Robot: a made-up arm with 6 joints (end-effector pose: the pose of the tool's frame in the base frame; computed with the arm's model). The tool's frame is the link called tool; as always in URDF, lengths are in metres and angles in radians. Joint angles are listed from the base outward.
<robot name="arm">
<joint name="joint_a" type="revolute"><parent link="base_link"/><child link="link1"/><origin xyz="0.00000 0.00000 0.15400" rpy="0.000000 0.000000 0.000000"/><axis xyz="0 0 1"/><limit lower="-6.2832" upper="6.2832"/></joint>
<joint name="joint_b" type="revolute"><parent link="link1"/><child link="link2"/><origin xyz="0.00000 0.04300 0.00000" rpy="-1.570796 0.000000 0.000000"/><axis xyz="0 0 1"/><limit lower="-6.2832" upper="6.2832"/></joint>
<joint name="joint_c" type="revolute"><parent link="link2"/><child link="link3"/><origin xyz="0.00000 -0.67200 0.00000" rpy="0.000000 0.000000 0.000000"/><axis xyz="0 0 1"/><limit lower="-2.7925" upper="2.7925"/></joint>
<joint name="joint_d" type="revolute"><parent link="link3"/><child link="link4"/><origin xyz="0.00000 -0.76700 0.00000" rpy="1.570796 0.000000 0.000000"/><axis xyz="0 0 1"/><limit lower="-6.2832" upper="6.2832"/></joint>
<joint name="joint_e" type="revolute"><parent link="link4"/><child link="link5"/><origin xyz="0.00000 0.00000 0.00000" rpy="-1.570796 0.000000 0.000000"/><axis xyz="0 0 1"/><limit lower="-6.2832" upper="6.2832"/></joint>
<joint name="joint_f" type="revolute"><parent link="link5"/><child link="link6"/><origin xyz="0.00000 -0.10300 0.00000" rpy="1.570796 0.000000 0.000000"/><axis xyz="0 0 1"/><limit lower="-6.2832" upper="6.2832"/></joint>
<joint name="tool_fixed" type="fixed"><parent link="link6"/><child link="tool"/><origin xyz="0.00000 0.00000 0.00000" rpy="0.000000 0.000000 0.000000"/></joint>
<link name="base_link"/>
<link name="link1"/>
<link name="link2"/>
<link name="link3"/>
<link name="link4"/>
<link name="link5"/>
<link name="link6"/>
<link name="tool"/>
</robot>
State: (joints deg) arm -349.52 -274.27 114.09 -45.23 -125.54 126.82
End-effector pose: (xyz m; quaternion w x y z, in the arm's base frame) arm 0.4592 0.1892 -0.4812 0.0740 -0.4131 -0.3912 -0.8190
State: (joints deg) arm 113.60 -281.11 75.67 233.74 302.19 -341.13
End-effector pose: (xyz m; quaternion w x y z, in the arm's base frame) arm -0.4905 0.8398 -0.4808 0.1066 0.8288 0.4014 -0.3750
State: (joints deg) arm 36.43 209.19 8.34 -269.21 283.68 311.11
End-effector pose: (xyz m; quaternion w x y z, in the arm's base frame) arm -0.6186 -0.5275 -1.0594 0.1671 -0.1631 0.7504 -0.6184
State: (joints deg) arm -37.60 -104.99 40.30 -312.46 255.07 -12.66
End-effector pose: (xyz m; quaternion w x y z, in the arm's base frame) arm -1.0860 0.7979 0.2360 0.2357 -0.0614 -0.9199 0.3075
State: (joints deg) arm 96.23 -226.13 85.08 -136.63 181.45 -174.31
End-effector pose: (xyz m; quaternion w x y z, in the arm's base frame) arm -0.0516 0.0603 -0.8269 0.8236 -0.3020 0.1196 0.4650
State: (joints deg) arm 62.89 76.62 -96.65 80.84 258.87 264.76
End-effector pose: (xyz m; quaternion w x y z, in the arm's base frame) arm 0.2250 0.3148 1.0059 0.4964 0.7311 0.2881 0.3690
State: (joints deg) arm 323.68 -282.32 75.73 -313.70 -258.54 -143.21
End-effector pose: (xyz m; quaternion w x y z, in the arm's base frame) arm 0.8167 -0.4564 -0.4014 0.3511 -0.4839 0.5732 0.5604
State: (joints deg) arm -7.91 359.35 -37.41 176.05 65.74 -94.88
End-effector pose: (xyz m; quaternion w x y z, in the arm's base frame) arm -0.5680 0.1289 1.4054 0.5028 -0.5763 -0.5352 0.3586
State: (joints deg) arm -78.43 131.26 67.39 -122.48 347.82 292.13
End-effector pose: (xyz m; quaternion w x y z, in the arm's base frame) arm 0.1035 -0.1999 -1.1076 0.2151 -0.7973 0.5561 0.0935
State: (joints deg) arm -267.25 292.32 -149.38 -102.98 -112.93 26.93
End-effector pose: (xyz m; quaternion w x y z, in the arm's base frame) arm -0.1257 -0.2069 -0.1837 0.1138 0.6057 0.2000 -0.7617
